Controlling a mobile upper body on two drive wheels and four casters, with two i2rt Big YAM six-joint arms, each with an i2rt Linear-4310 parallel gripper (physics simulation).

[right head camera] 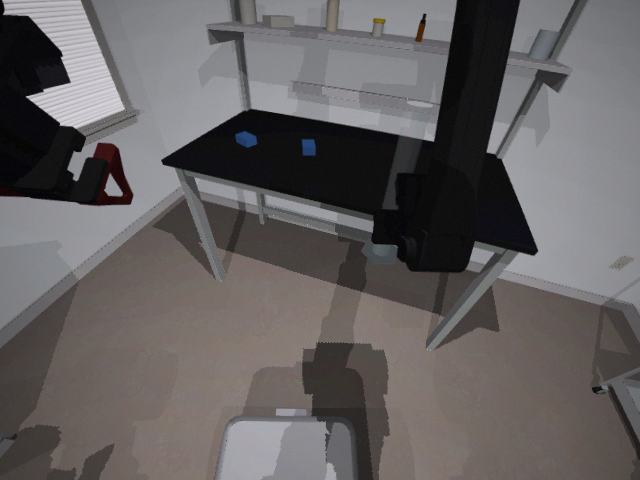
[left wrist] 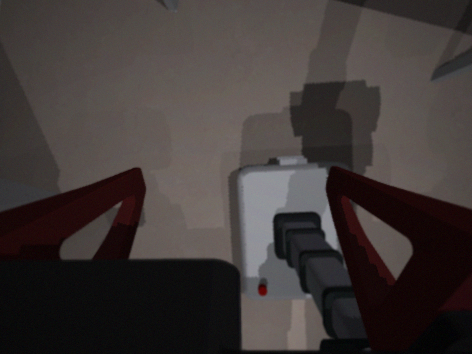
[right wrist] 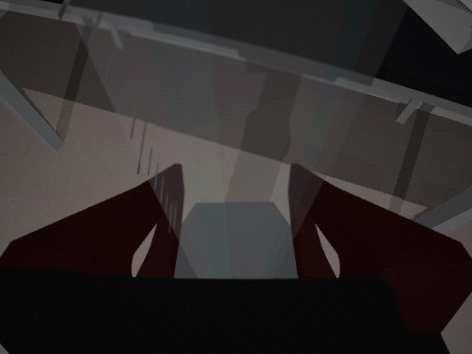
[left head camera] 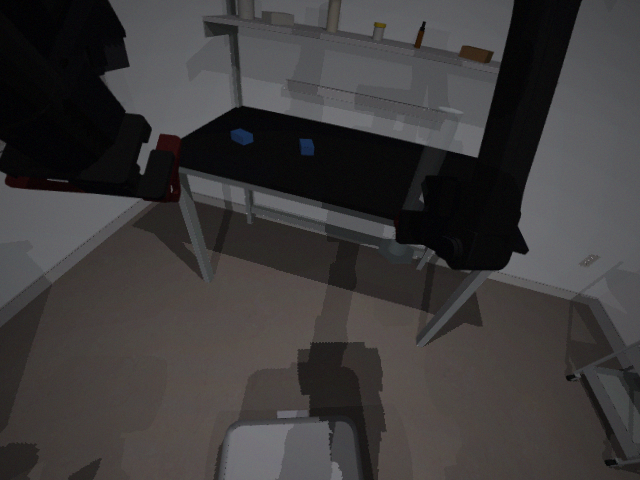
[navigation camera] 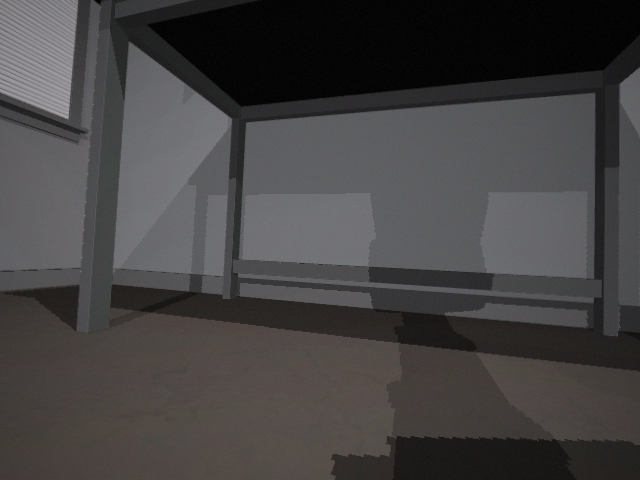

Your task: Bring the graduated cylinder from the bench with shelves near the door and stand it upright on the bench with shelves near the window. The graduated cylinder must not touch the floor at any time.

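Places are measured from the left arm's base along level axes (x ahead, y left, z up), in centimetres.
Pixels of known places: left gripper, fingertip midpoint: (right head camera: 94, 196) (left wrist: 235, 177) (left head camera: 136, 192); right gripper, fingertip midpoint: (right wrist: 236, 177) (left head camera: 403, 220).
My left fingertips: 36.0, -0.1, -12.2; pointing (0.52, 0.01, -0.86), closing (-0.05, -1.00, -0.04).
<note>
For each thing: its middle in the pictures, then the offset to it from my left fingertips, as dx, dy, dz. "pt": a spot on its surface instead. Level surfaces: height alone.
- transparent graduated cylinder, body centre: (right wrist: 237, 16) (right head camera: 396, 192) (left head camera: 418, 193) +18.0, -45.2, -9.5
- window, surface spot: (navigation camera: 36, 56) pt +144.3, +109.3, -19.7
- shelf, its level: dz +8.1
The transparent graduated cylinder (left head camera: 440, 139) (right head camera: 406, 149) (right wrist: 235, 240) stands roughly upright in my right gripper (left head camera: 405, 227) (right head camera: 382, 227) (right wrist: 236, 177), which is shut on it. Its pale foot hangs below the fingers, with floor behind it. The black-topped bench with shelves (left head camera: 341, 173) (right head camera: 341, 173) (navigation camera: 413, 41), near the window (right head camera: 77, 67) (navigation camera: 36, 56), is in front of me. In both head views the cylinder's tube overlaps the bench top, and its foot shows below the front edge. Its height against the top is unclear. My left gripper (left head camera: 166, 167) (right head camera: 111, 175) (left wrist: 235, 177) is open and empty, left of the bench.
Two blue blocks, one (left head camera: 241, 136) (right head camera: 246, 138) at the left and one (left head camera: 306, 146) (right head camera: 308, 147) nearer the middle, lie on the bench top. A shelf (left head camera: 310, 32) (right head camera: 310, 33) above holds bottles and boxes. Bench legs (left head camera: 196, 232) (navigation camera: 100, 206) stand ahead. A cart (left head camera: 604, 408) stands at lower right.
</note>
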